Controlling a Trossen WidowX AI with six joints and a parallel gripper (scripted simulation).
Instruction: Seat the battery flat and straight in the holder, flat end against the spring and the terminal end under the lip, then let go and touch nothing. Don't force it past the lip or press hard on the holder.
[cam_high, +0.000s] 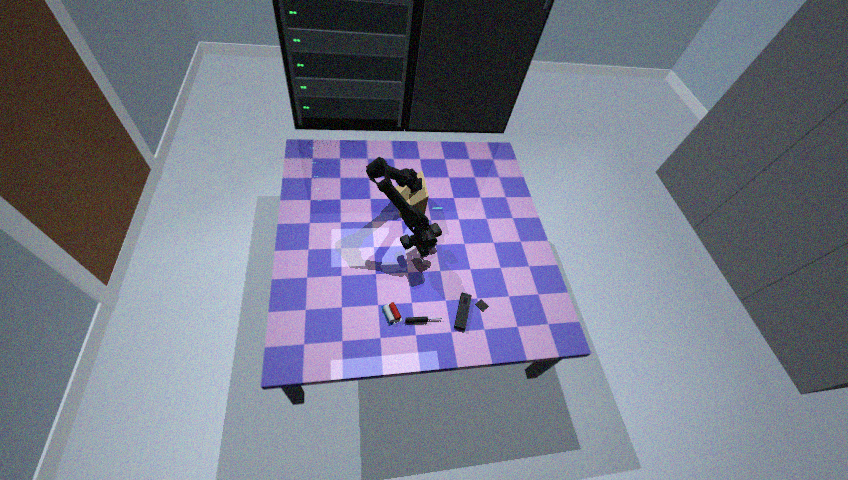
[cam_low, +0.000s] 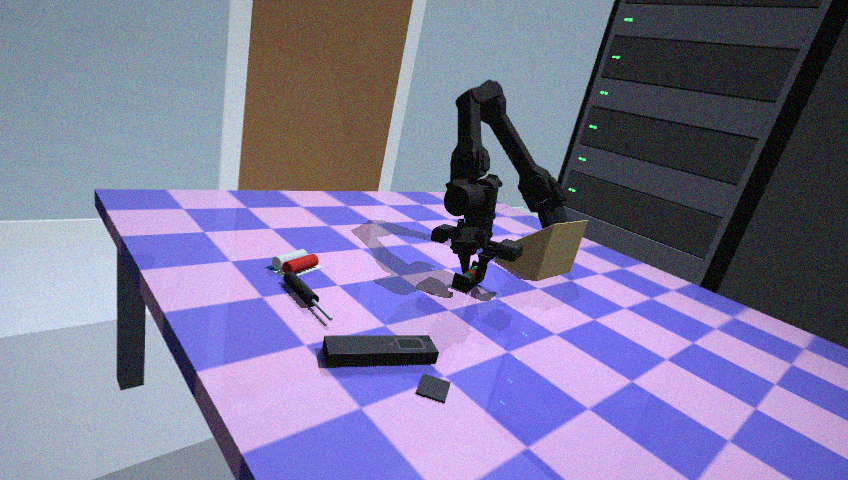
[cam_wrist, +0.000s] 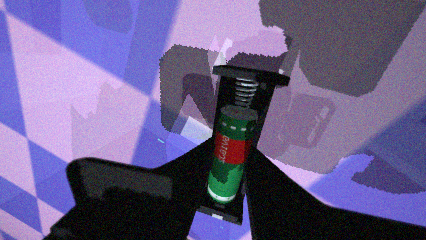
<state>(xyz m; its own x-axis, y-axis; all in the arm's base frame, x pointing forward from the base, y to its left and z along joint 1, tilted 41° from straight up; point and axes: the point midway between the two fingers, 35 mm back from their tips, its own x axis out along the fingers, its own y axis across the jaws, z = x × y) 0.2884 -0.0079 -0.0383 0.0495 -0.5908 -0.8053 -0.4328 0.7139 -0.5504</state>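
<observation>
My gripper tip is 1 cm below the battery. The rest, counted from my gripper tip: black square (30 cm ahead, 26 cm to the left, 1 cm below); black remote (33 cm ahead, 17 cm to the left, 1 cm above); screwdriver (37 cm ahead, 1 cm to the left).
</observation>
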